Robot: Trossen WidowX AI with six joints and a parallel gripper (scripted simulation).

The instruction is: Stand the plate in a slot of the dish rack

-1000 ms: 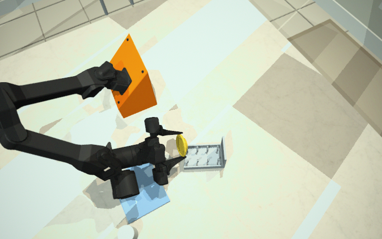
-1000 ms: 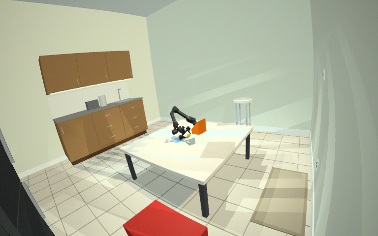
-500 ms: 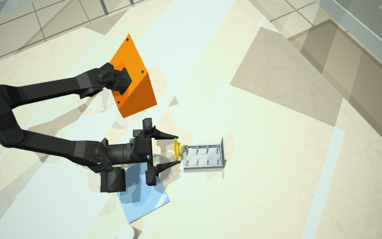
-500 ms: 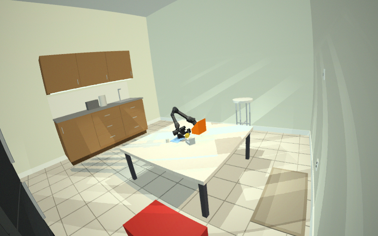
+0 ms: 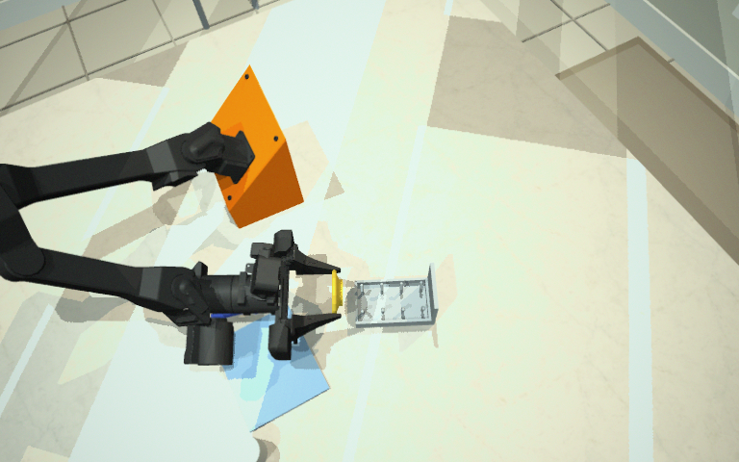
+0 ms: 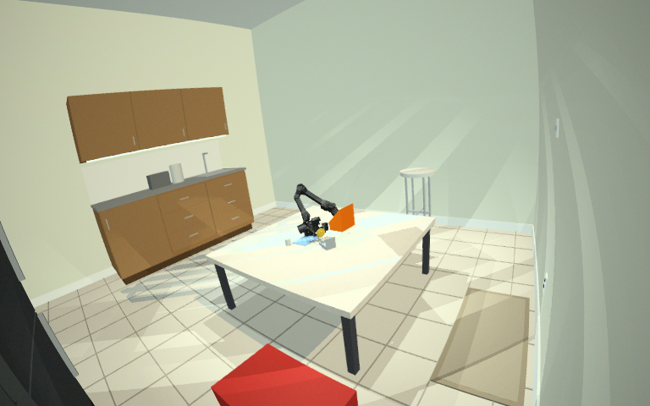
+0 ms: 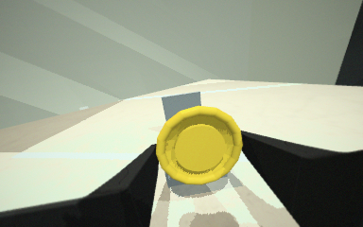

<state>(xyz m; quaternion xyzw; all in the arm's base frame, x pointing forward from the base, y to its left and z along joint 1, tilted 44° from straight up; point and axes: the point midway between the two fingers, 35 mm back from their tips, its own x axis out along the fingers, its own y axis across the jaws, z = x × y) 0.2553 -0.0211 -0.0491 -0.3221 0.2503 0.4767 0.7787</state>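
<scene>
Now: the grey dish rack 7 cm to the left of my gripper tip, 5 cm below it and 3 cm ahead of it. Round my gripper tip: blue mat (14 cm to the right, 7 cm below, 3 cm ahead); then yellow plate (1 cm to the right); then blue utensil (15 cm to the right, 7 cm below, 7 cm behind).
</scene>
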